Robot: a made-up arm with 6 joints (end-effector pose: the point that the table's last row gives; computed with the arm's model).
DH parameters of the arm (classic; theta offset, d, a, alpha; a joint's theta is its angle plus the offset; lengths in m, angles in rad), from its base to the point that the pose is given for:
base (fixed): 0.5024 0 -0.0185 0
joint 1: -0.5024 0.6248 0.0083 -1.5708
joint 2: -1.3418 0 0.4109 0
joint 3: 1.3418 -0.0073 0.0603 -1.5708
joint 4: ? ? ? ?
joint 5: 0 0.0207 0.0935 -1.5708
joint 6: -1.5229 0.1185 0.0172 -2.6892
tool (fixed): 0.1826 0.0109 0 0
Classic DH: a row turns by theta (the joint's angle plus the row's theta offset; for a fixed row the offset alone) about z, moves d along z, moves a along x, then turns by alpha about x.
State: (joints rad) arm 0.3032 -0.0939 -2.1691 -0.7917 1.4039 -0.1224
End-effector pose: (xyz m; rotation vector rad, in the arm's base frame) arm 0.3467 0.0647 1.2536 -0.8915 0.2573 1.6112
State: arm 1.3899 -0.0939 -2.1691 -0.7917 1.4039 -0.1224
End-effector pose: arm 0.0876 0.3465 1.2536 -1.1079 -0.2976 2.5920
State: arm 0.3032 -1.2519 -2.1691 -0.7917 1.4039 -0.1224
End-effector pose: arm -0.4087 -0.1717 1.2068 -1.3481 -0.7653 0.9163
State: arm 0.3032 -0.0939 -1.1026 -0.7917 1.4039 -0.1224
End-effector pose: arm 0.3816 0.0756 0.8723 -0.2142 1.2406 1.9393
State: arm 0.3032 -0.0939 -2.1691 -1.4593 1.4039 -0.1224
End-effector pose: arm 0.3376 0.0142 1.2822 -1.2297 0.7047 1.0904
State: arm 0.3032 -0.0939 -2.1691 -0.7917 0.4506 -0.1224
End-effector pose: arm 0.2822 0.1422 1.3413 -1.7737 -0.3819 1.5836
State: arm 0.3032 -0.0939 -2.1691 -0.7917 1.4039 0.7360
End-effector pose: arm 0.3522 0.0615 1.2670 -0.6120 -0.3694 1.0255
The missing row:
joint 4: 0 0.2623 0.01 1.5708
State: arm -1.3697 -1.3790 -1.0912 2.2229 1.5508 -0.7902
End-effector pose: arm -0.0226 0.2604 1.1588 -1.1380 -1.5580 1.9300
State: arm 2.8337 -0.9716 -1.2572 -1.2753 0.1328 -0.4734
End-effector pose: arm -0.0451 -0.0897 1.1996 0.9764 1.9705 -0.6309
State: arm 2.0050 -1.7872 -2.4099 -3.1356 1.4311 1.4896
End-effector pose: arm 0.3465 -0.7332 0.6969 -0.0502 -0.7838 -0.7252
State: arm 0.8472 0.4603 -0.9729 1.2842 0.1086 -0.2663
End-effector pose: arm 0.4205 0.3575 0.6707 0.5623 -0.2389 1.6245
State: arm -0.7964 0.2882 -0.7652 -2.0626 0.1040 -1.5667
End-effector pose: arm 0.2873 -0.2530 0.6466 0.1874 -1.0356 -1.5539
